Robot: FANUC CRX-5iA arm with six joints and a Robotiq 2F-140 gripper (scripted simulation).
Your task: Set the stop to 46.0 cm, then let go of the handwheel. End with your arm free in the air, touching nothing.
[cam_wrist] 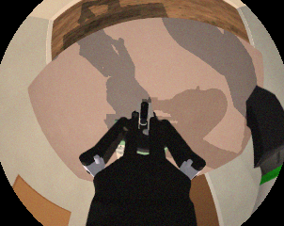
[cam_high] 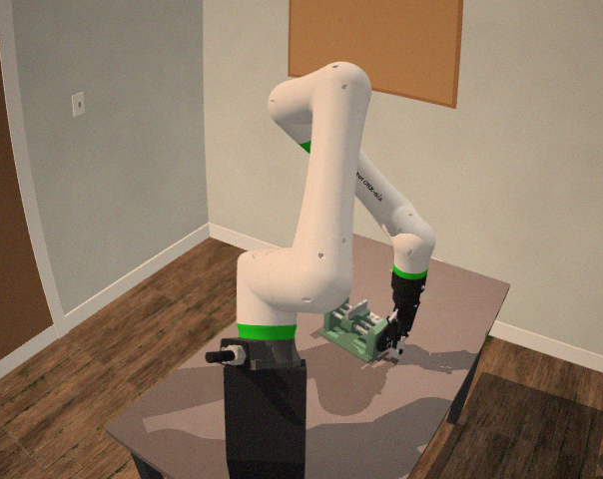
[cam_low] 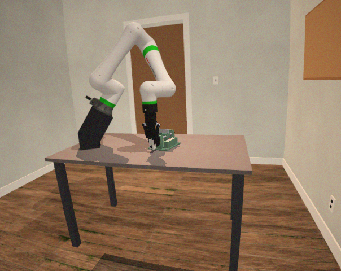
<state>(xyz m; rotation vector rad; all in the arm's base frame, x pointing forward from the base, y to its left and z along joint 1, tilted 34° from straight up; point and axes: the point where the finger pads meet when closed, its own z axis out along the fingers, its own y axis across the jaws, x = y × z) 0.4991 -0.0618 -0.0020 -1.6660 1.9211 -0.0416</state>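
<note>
The black handwheel is 20 mm to the left of my hand and 10 mm below it. From my hand the other things lie so: green stop fixture (160 mm to the left, 30 mm above, 10 mm ahead).
</note>
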